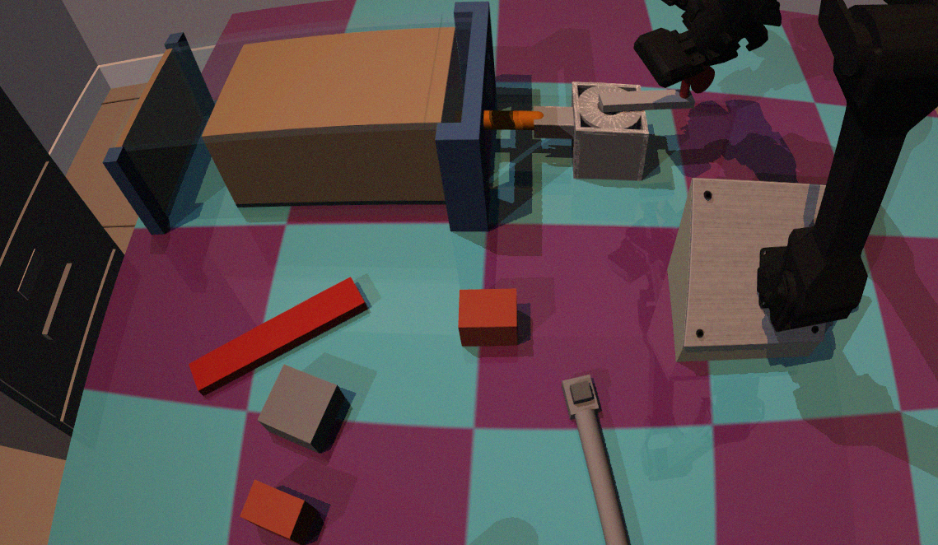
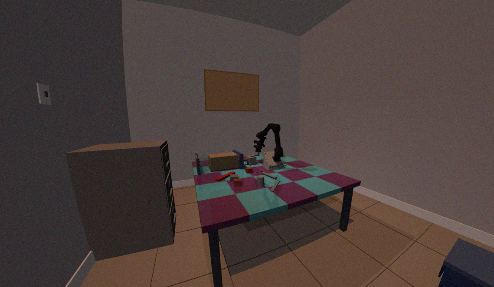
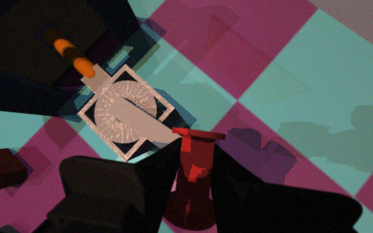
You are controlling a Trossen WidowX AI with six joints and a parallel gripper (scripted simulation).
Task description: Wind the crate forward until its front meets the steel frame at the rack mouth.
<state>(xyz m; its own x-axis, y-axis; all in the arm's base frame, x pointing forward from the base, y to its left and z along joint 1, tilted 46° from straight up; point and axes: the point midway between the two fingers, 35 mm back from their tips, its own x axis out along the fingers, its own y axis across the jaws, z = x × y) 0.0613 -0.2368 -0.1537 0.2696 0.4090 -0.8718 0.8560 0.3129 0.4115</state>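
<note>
Now: gripper tip 30 mm short of the grey crank handle, 20 mm to the right of it and 30 mm above it. Round my gripper tip: blue steel frame 250 mm ahead, 20 mm to the left, 20 mm below; then red knob 10 mm behind, 10 mm to the left; then grey winch 80 mm ahead, 20 mm to the left, 100 mm below.
</note>
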